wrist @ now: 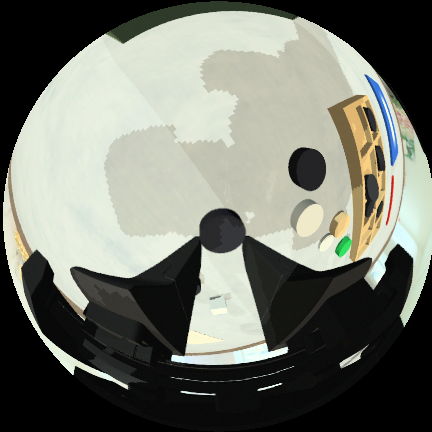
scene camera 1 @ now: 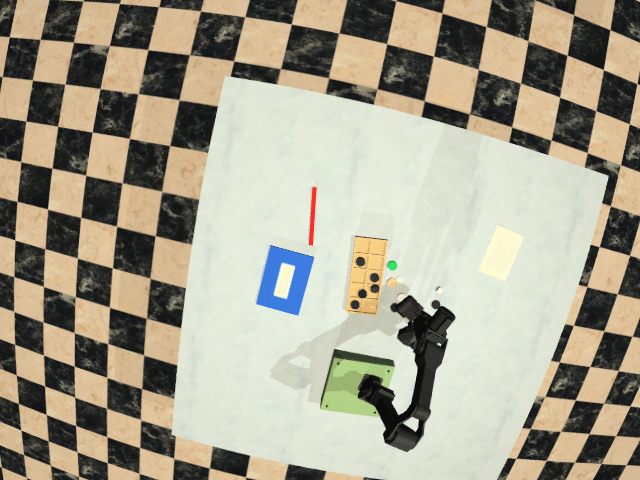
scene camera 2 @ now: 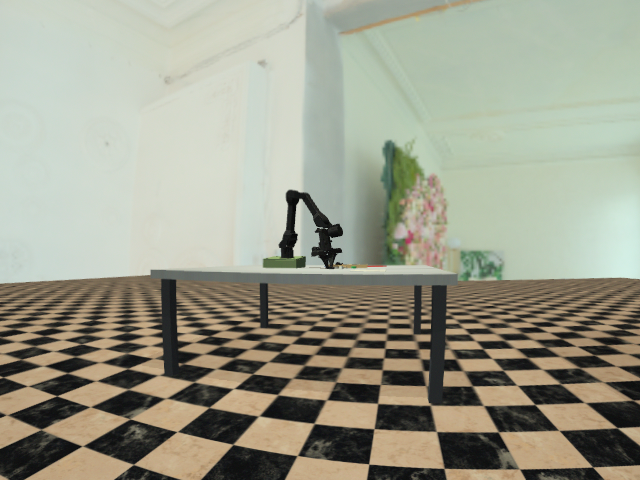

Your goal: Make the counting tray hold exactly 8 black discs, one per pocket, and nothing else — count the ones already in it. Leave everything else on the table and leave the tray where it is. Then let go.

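Observation:
The tan counting tray [scene camera 1: 362, 244] [wrist: 345, 130] has two columns of pockets. Several black discs sit in it, among them one in the upper left [scene camera 1: 360, 261] and one in the lower left [scene camera 1: 354, 304]; other pockets are empty. My gripper [wrist: 221, 241] [scene camera 2: 329, 267] is low at the table, right of the tray in scene camera 1, shut on a black disc [wrist: 222, 230]. Another loose black disc [scene camera 1: 394, 307] [wrist: 307, 169] lies between gripper and tray. A further black disc [scene camera 1: 435, 304] [wrist: 198, 286] is mostly hidden behind a finger in the wrist view.
Near the tray lie a green disc [scene camera 1: 392, 265] [wrist: 343, 246], a tan disc [scene camera 1: 391, 282] [wrist: 340, 224], a small white disc [scene camera 1: 399, 279] [wrist: 326, 242] and a cream disc [wrist: 310, 220]. Also present: a white block [scene camera 1: 439, 290] [wrist: 218, 305], blue box [scene camera 1: 266, 289], red stick [scene camera 1: 312, 217], paper [scene camera 1: 501, 253], green base [scene camera 1: 341, 400].

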